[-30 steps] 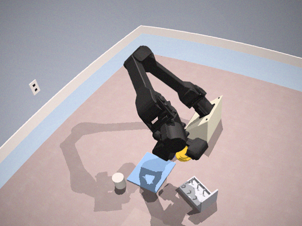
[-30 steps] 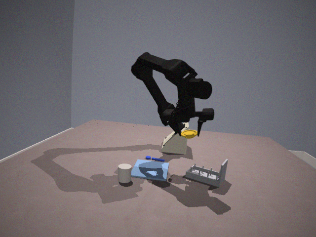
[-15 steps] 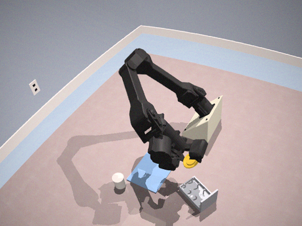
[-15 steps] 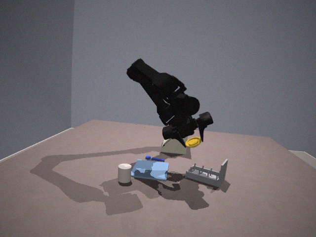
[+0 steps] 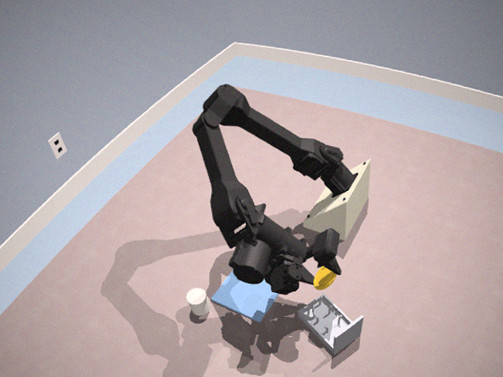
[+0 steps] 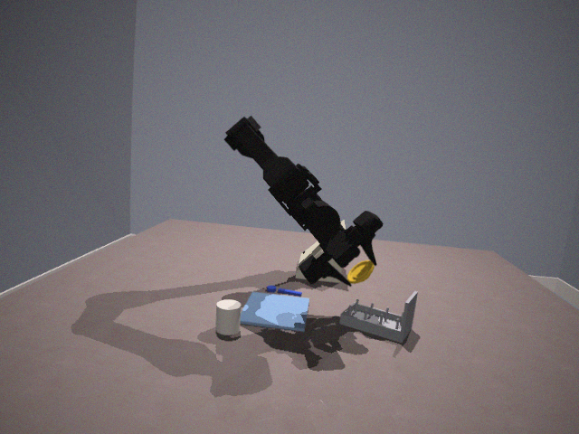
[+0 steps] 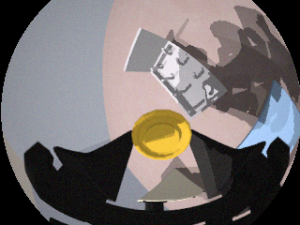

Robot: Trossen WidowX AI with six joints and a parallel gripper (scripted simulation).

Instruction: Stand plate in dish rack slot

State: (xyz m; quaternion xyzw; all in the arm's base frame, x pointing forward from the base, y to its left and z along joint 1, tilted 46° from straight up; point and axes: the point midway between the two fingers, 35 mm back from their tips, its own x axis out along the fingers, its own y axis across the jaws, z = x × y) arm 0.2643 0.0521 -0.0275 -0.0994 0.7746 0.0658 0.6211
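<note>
Now: the dish rack 6 cm ahead of my gripper tip, 3 cm to the left of it and 6 cm below it. Also, from my gripper tip: blue mat: 5 cm ahead, 17 cm to the right, 8 cm below; then yellow plate: 1 cm above; then blue spoon: 6 cm behind, 18 cm to the right, 8 cm below.
</note>
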